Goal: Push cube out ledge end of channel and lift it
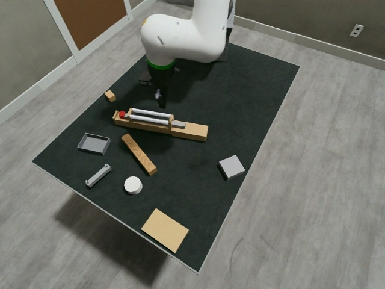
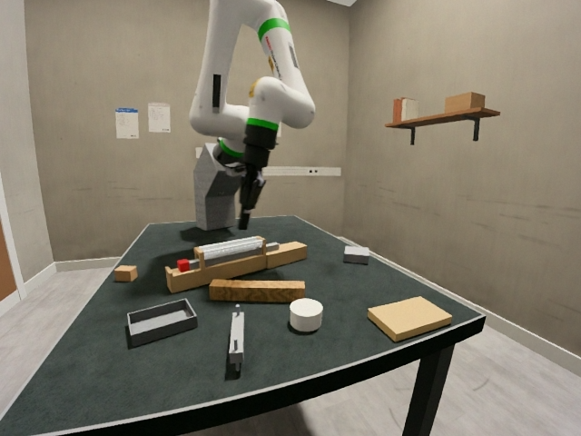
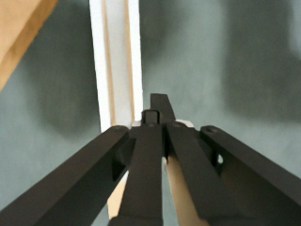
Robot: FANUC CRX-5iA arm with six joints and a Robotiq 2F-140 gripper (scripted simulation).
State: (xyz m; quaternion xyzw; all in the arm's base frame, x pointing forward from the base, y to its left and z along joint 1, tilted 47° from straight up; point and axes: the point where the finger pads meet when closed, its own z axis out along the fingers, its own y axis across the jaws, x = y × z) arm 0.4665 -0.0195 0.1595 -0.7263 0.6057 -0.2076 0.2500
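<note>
Right now my hand is 110 mm short of the red cube, 160 mm to the left of it and 100 mm above it. Round my hand: grey tray: 290 mm ahead, 180 mm to the right, 150 mm below; then wooden beam: 200 mm ahead, 20 mm to the left, 140 mm below; then grey stick: 10 mm ahead, 50 mm to the left, 100 mm below.
</note>
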